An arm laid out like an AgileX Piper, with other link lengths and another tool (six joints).
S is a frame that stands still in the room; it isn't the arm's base.
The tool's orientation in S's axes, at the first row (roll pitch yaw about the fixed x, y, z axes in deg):
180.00 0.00 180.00
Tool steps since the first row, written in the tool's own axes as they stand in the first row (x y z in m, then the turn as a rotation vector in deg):
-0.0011 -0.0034 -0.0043 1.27 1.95 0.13
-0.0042 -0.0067 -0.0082 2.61 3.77 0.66
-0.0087 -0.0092 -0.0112 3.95 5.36 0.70
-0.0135 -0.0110 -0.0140 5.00 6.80 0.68
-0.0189 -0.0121 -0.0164 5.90 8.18 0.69
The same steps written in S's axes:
0.0011 -0.0034 0.0043 -1.27 1.95 -0.13
0.0042 -0.0067 0.0082 -2.61 3.77 -0.66
0.0087 -0.0092 0.0112 -3.95 5.36 -0.70
0.0135 -0.0110 0.0140 -5.00 6.80 -0.68
0.0189 -0.0121 0.0164 -5.90 8.18 -0.69

